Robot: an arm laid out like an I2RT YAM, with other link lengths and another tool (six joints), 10 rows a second.
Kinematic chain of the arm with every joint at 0, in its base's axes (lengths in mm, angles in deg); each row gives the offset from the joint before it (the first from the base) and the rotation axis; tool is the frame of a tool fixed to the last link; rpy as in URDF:
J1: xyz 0 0 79.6 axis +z
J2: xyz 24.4 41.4 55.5 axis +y
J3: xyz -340.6 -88.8 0 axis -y
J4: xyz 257.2 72.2 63 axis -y
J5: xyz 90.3 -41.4 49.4 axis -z
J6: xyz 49.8 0 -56.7 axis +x
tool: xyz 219 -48 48 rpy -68.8 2.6 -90
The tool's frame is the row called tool.
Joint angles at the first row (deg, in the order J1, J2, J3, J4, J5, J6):
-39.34, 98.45, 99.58, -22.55, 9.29, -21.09
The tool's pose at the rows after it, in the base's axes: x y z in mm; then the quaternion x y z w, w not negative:
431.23, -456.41, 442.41, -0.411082, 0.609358, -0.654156, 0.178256
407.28, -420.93, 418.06, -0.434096, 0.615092, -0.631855, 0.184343
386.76, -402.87, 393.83, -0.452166, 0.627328, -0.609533, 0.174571
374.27, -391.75, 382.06, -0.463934, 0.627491, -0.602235, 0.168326
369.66, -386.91, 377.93, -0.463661, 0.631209, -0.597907, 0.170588
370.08, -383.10, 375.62, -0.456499, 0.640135, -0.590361, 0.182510
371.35, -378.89, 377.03, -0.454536, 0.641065, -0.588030, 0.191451
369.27, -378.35, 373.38, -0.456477, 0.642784, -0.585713, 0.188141
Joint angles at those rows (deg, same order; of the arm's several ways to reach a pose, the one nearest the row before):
-38.85, 89.89, 90.56, -25.56, 8.41, -19.37
-38.41, 83.34, 83.06, -27.55, 6.84, -20.30
-38.30, 79.92, 79.39, -30.82, 6.98, -21.19
-38.28, 77.37, 76.25, -31.37, 7.09, -22.36
-38.25, 76.48, 75.49, -32.07, 6.83, -21.96
-38.23, 76.56, 76.26, -33.54, 5.77, -20.26
-38.15, 76.29, 76.55, -34.10, 4.91, -19.65
-38.12, 76.14, 76.16, -34.31, 5.19, -19.79

